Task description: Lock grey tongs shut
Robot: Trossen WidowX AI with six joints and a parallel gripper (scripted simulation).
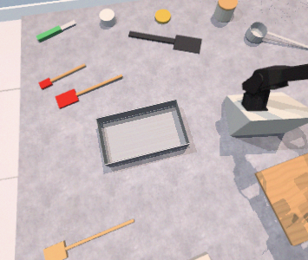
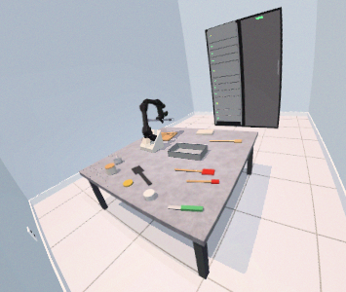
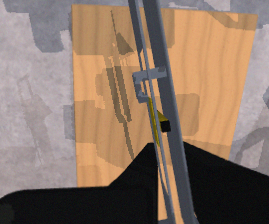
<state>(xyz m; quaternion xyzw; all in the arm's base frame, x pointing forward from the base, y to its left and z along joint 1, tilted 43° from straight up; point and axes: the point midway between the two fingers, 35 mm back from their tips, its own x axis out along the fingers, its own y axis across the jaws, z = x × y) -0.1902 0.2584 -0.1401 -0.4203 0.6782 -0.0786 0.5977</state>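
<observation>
The black lock piece is 4 cm above my gripper tip, 2 cm to the left of it and 2 cm ahead of it. Also, from my gripper tip: wooden board (16 cm below, 6 cm behind, 3 cm to the right); black spatula (64 cm to the right, 46 cm ahead, 17 cm below); grey roasting tin (56 cm ahead, 22 cm to the right, 14 cm below).
</observation>
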